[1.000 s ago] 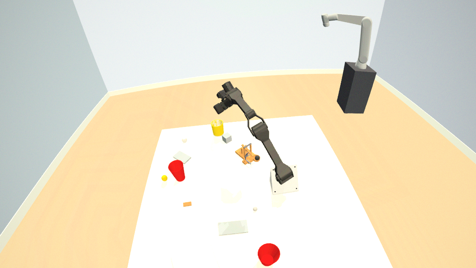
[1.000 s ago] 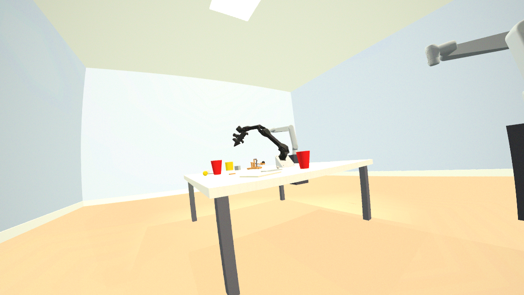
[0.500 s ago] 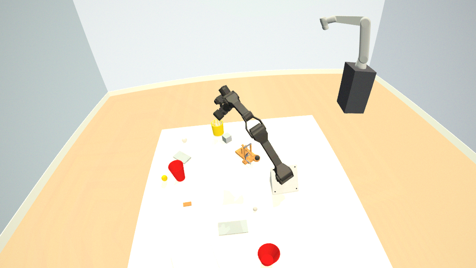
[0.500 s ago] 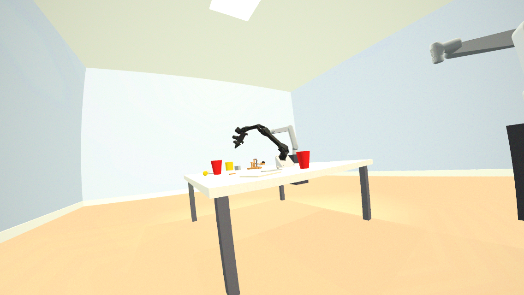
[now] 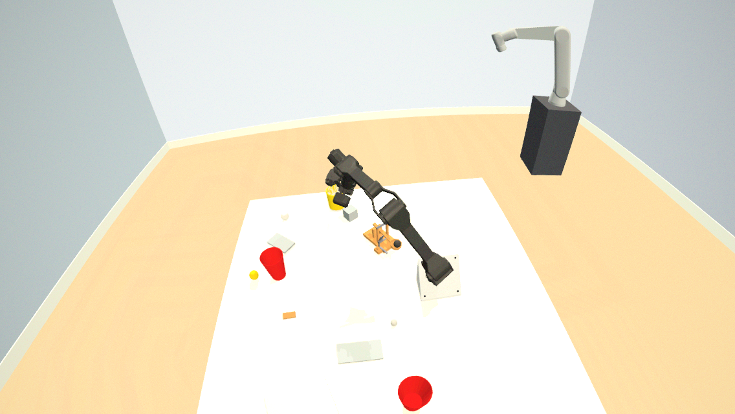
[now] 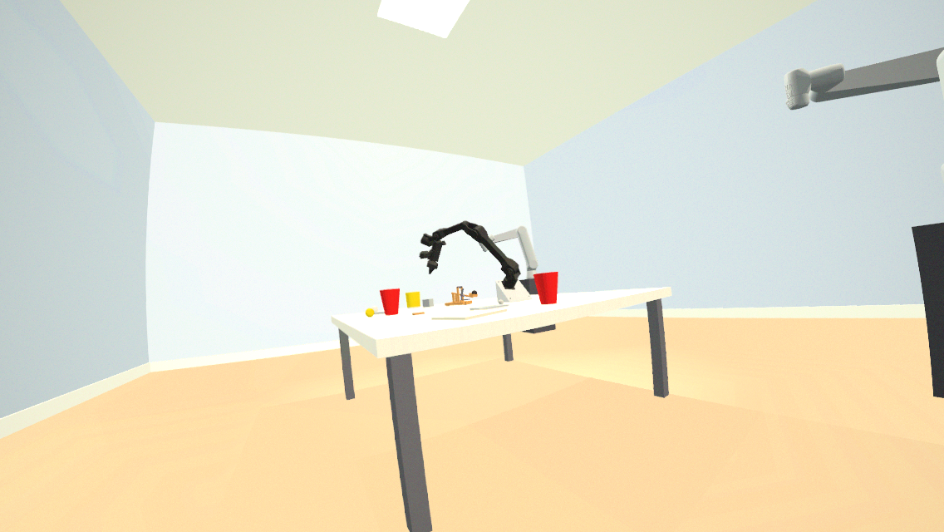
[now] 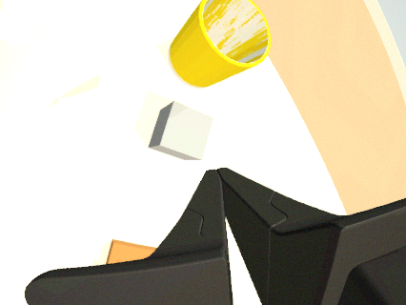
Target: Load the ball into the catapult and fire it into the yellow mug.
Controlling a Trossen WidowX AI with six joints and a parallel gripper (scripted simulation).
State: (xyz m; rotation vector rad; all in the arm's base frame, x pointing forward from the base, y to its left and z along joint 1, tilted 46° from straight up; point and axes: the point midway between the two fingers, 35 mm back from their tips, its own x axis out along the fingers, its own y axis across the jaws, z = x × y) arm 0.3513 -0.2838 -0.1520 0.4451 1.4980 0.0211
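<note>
The black ball is 210 mm behind my gripper tip, 170 mm to the left of it and 140 mm below it. The rest, counted from my gripper tip: catapult 160 mm behind, 130 mm to the left, 150 mm below; yellow mug 80 mm ahead, 150 mm to the right, 170 mm below; grey cube 10 mm ahead, 70 mm to the right, 170 mm below.
</note>
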